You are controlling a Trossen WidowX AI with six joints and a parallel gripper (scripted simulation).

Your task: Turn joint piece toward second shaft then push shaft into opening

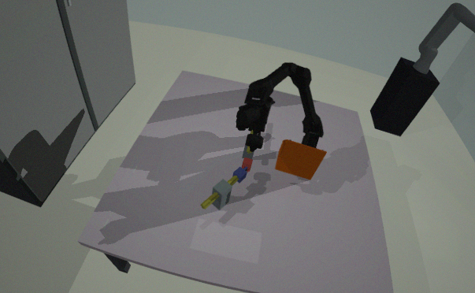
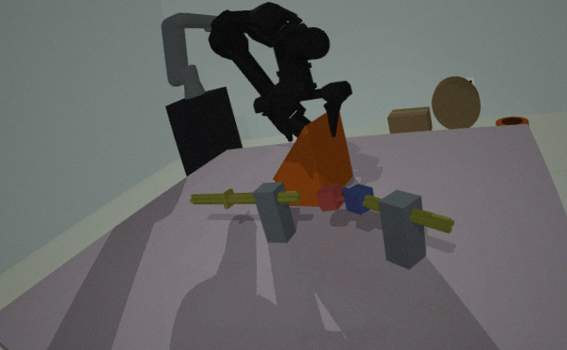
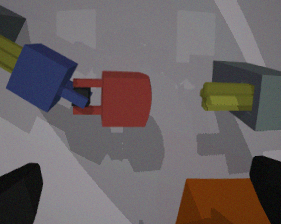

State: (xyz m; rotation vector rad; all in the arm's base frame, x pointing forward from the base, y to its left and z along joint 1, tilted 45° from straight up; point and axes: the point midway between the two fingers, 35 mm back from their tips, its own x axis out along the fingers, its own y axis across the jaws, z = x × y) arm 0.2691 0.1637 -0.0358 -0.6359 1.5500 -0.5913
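My gripper tip is now 20 mm to the right of the red joint piece and 120 mm above it.
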